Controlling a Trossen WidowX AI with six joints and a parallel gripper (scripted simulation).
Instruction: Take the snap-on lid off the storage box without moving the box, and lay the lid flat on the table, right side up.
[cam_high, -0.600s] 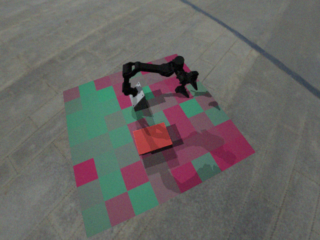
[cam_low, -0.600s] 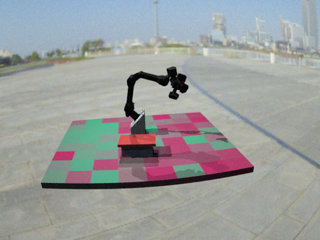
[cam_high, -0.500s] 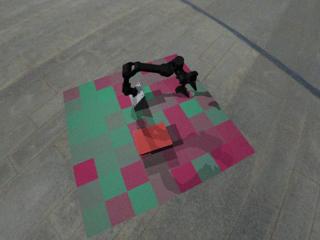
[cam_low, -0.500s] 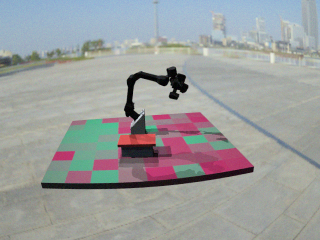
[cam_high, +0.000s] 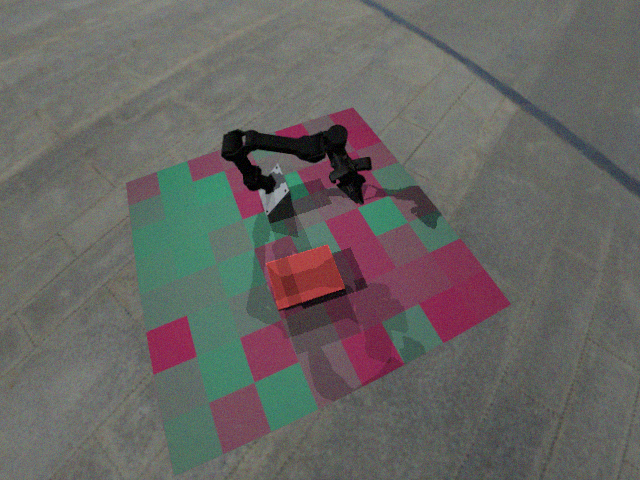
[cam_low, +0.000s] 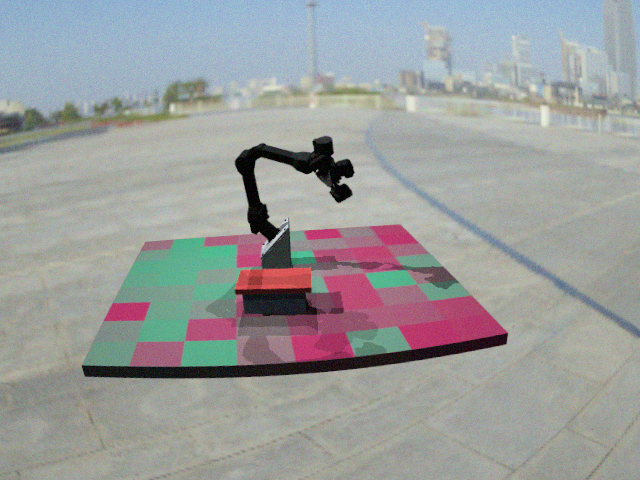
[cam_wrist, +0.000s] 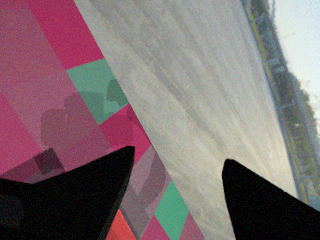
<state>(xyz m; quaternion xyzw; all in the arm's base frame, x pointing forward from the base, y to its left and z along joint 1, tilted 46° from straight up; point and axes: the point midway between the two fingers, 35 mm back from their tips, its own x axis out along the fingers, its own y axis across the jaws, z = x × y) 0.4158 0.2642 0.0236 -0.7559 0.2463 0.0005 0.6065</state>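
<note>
My gripper tip is now 27 cm above the red lid, 21 cm to the left of it and 2 cm short of it. From my gripper tip the other things lie so: storage box (32 cm below, 21 cm to the right, 2 cm ahead).
</note>
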